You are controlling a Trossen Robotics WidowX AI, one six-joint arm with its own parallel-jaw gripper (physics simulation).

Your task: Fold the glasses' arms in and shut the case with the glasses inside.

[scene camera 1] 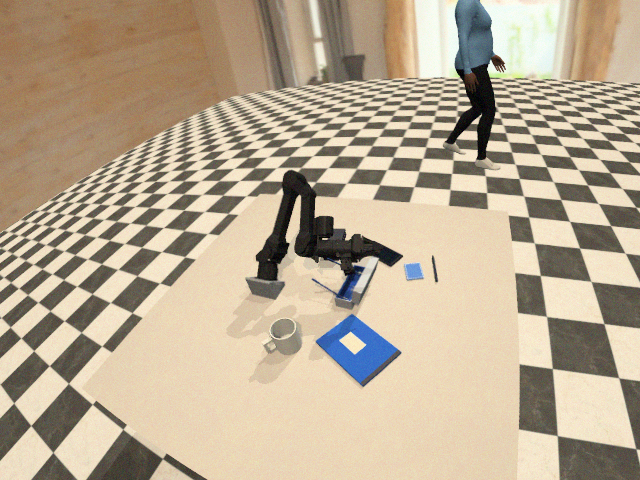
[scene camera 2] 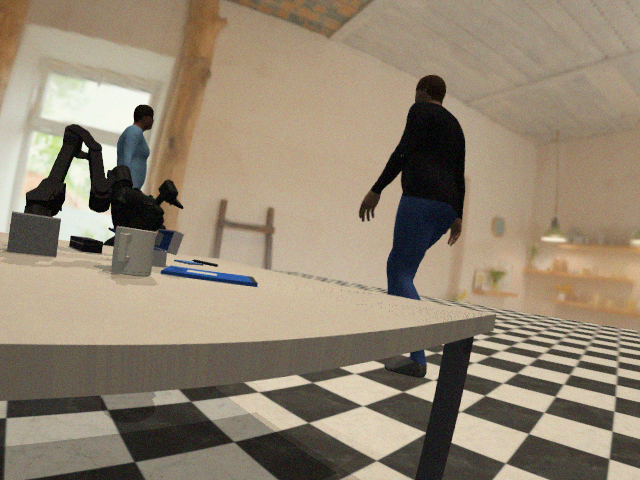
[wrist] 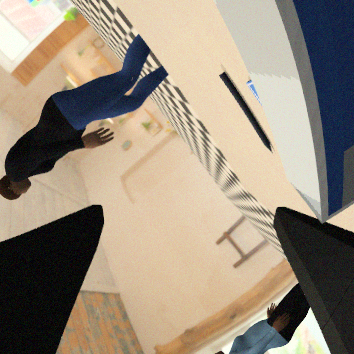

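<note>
On the table: blue notebook (scene camera 2: 171, 270), out of frame in the wrist view. Mug (scene camera 1: 283, 332), also on the table, out of frame in the wrist view. My gripper visible at (scene camera 2: 173, 217), (scene camera 1: 381, 250) and (wrist: 190, 215).
</note>
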